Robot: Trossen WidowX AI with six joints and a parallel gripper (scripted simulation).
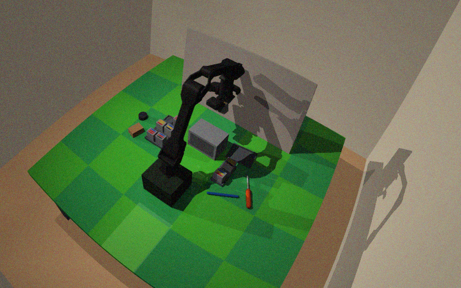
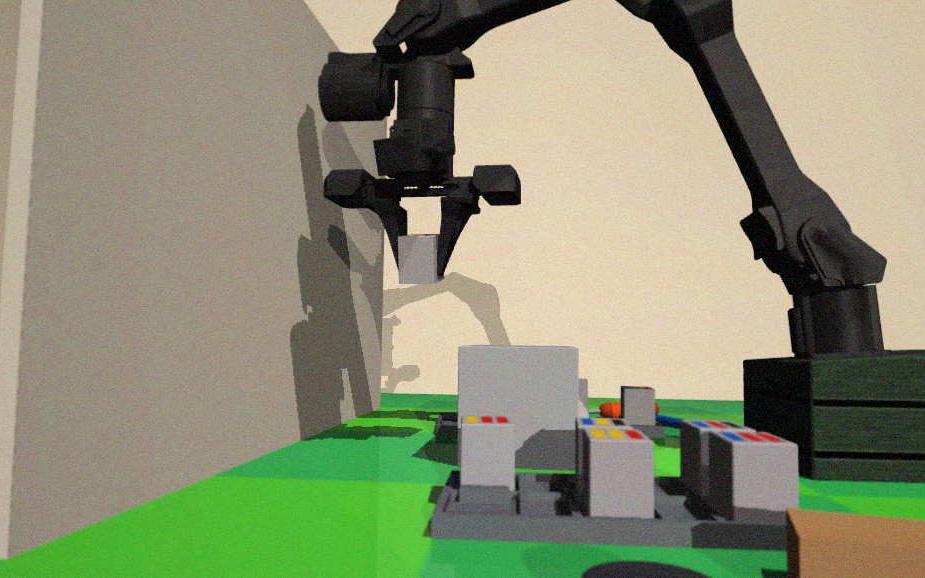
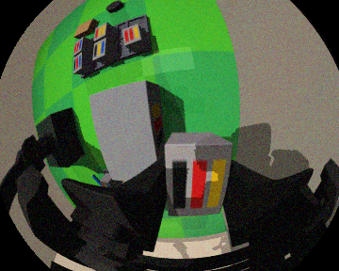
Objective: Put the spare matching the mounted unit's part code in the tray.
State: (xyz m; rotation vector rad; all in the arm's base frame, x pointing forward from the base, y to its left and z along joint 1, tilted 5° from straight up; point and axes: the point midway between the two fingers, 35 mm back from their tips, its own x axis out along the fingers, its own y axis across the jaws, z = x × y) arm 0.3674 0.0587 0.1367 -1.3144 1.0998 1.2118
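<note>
My gripper tip is now 170 mm to the left of the dark flat tray, 160 mm above it and 10 mm past it. The rest, counted from my gripper tip: grey mounted unit: 120 mm below, 100 mm behind, 10 mm to the right; grey upright panel: 130 mm ahead, 60 mm above, 10 mm to the left; grey spare block: 30 mm above.
</note>
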